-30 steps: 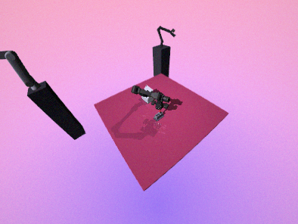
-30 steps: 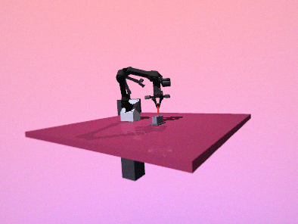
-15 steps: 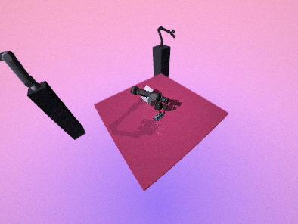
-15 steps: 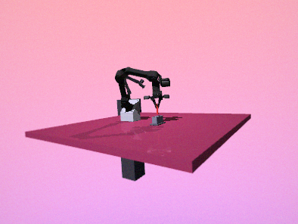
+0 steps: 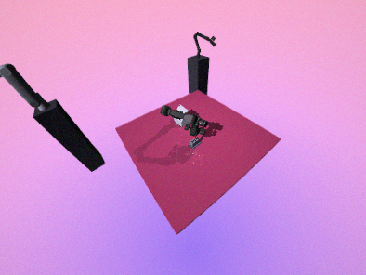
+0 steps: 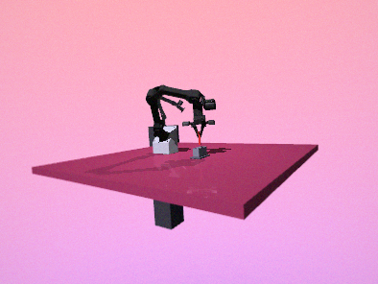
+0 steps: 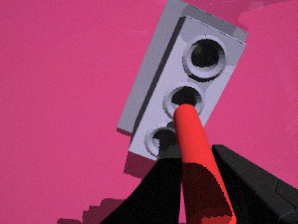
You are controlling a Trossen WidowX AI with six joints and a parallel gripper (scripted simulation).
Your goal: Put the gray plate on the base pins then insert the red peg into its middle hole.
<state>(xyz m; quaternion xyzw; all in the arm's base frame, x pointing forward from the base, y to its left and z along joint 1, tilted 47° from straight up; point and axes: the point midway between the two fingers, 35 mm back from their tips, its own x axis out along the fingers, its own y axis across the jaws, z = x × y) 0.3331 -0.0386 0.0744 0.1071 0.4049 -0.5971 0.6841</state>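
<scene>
Right now the red peg is right at my gripper tip. Round my gripper tip: gray base (110 mm below); gray plate (70 mm below).
</scene>
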